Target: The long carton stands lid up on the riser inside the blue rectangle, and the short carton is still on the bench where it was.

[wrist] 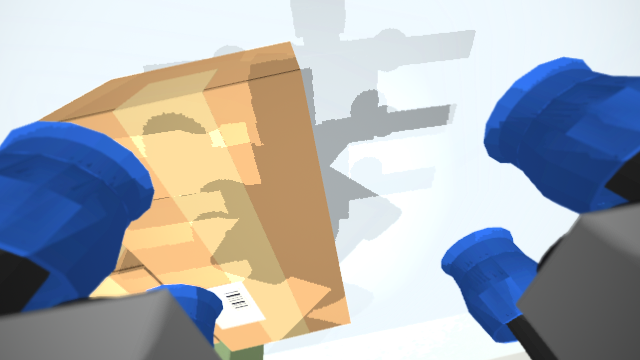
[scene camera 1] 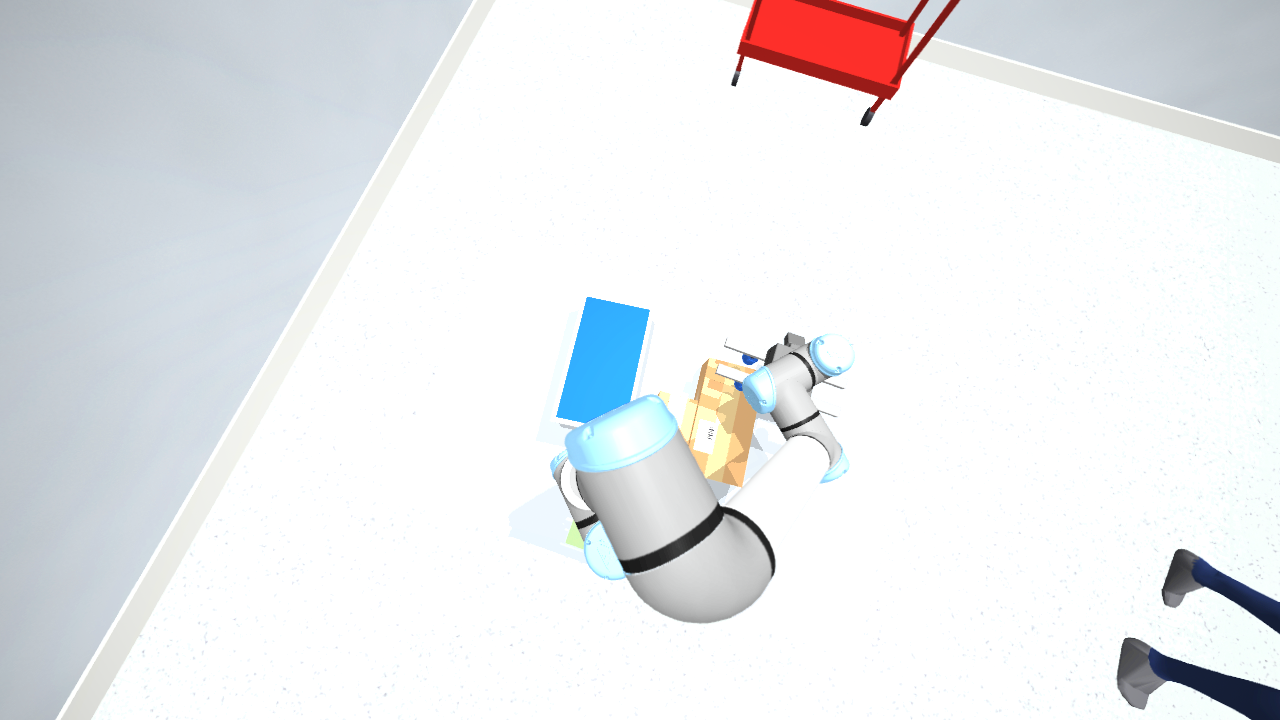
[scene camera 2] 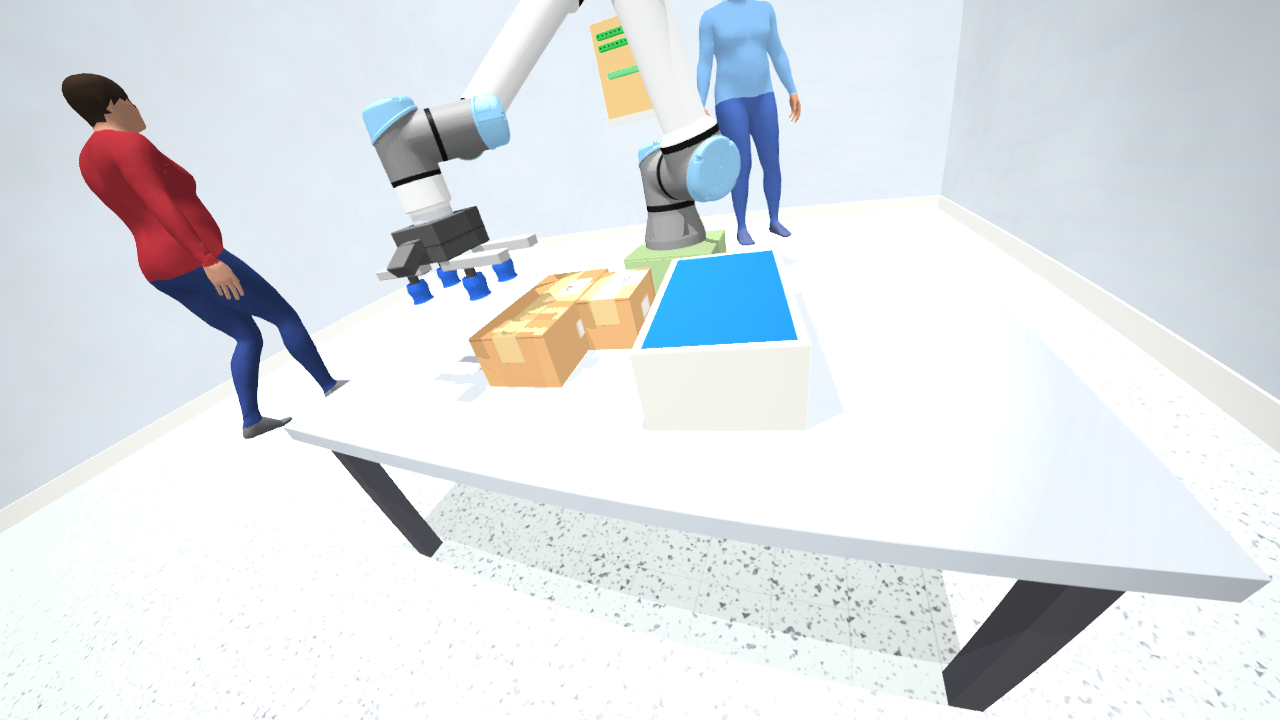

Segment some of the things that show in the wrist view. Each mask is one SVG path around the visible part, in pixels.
My suction head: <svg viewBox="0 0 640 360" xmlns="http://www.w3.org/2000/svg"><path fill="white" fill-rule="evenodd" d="M146 290L167 288L214 348L216 319L224 309L222 300L214 292L188 284L167 284ZM472 232L446 251L441 259L441 269L454 279L469 314L496 343L517 342L508 326L504 325L522 315L516 307L516 302L537 275L538 263L524 254L514 243L509 230L491 227ZM104 133L70 122L36 121L11 130L0 145L0 249L26 257L50 272L48 278L58 277L70 293L49 301L28 302L20 313L90 297L116 269L125 232L131 222L138 220L151 208L155 189L149 171L132 151ZM516 80L497 101L486 122L483 144L488 156L499 163L514 165L545 198L579 215L629 202L621 197L596 204L605 184L627 160L640 151L640 76L612 76L592 71L583 59L561 57L538 65Z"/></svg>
A long carton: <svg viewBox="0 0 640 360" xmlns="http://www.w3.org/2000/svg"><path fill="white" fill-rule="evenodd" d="M290 41L111 79L37 120L70 122L104 133L135 154L149 171L155 193L151 208L138 220L131 222L125 232L123 244L164 285L188 284L200 286L214 292L222 300L224 308L216 319L214 334L231 351L351 324L302 74Z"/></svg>
